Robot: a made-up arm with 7 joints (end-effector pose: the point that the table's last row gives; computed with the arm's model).
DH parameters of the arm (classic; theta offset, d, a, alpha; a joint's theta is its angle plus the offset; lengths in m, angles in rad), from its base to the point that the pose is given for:
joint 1: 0 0.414 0 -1.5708
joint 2: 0 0 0 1.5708
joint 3: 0 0.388 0.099 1.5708
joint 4: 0 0 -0.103 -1.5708
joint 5: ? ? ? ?
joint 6: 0 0 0.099 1.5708
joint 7: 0 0 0 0
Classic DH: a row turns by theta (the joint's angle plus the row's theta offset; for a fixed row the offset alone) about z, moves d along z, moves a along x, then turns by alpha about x.
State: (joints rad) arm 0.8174 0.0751 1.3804 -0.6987 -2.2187 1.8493 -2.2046
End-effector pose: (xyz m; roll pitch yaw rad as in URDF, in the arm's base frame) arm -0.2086 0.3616 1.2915 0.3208 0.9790 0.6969
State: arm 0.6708 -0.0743 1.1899 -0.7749 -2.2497 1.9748 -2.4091
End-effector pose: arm -0.2053 0.3758 1.2727 -0.0496 0.7534 -0.0138
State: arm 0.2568 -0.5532 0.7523 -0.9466 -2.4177 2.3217 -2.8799
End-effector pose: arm -0.1956 0.3474 1.2371 0.0111 0.1956 -1.3417
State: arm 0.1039 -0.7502 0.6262 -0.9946 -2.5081 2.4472 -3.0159
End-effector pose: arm -0.2293 0.3262 1.2158 0.1608 0.1583 -1.8036
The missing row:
joint 5: 0 0.48 0 1.5708
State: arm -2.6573 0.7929 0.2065 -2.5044 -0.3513 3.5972 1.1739
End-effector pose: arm -0.3361 -0.3285 0.1679 -2.7301 0.0345 2.9239
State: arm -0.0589 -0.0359 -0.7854 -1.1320 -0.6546 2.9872 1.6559
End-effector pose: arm 0.3296 -0.3106 1.1889 -1.1901 -0.4729 -2.7035
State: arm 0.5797 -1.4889 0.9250 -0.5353 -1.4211 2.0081 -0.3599
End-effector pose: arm -0.9116 -0.2849 0.6347 -0.3441 -0.1026 2.7672
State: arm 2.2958 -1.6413 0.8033 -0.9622 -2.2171 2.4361 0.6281
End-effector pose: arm 0.2010 -0.8461 0.6732 -0.8722 0.3839 -2.0237
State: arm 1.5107 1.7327 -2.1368 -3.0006 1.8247 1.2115 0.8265
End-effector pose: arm 0.2540 -0.1562 0.5658 -2.5769 0.5522 -1.9253
